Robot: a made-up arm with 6 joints.
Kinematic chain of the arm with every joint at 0, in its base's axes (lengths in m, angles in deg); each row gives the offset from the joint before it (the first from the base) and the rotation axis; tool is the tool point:
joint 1: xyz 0 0 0.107 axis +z
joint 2: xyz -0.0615 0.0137 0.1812 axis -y
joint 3: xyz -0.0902 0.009 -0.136 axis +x
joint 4: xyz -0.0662 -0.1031 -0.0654 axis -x
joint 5: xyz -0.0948 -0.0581 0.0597 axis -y
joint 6: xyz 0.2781 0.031 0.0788 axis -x
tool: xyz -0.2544 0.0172 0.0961
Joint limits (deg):
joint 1: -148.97..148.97
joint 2: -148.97..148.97
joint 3: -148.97..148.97
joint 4: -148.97..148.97
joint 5: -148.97..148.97
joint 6: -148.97..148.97
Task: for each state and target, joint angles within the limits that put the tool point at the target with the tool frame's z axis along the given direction. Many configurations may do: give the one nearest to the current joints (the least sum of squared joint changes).
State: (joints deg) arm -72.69 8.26 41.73 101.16 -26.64 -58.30
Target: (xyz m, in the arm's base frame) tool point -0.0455 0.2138 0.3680 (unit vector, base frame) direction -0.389 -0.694 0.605
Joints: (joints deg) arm -85.05 -36.64 15.02 57.73 -26.01 -67.64
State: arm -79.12 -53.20 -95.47 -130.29 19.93 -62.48
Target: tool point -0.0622 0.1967 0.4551 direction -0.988 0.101 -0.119
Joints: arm -90.23 -24.48 -145.07 -148.97 -25.71 -95.15
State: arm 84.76 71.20 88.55 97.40 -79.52 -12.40
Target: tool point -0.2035 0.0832 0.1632 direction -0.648 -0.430 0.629
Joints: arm 88.04 89.32 76.62 132.52 -38.58 -1.46
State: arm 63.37 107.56 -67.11 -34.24 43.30 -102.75
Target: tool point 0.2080 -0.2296 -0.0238 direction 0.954 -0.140 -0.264
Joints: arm 73.41 69.81 -43.16 -66.37 49.13 -74.65
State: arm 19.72 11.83 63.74 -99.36 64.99 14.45
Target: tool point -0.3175 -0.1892 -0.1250 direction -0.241 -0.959 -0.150
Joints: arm 19.89 6.19 68.81 -85.84 52.65 44.62
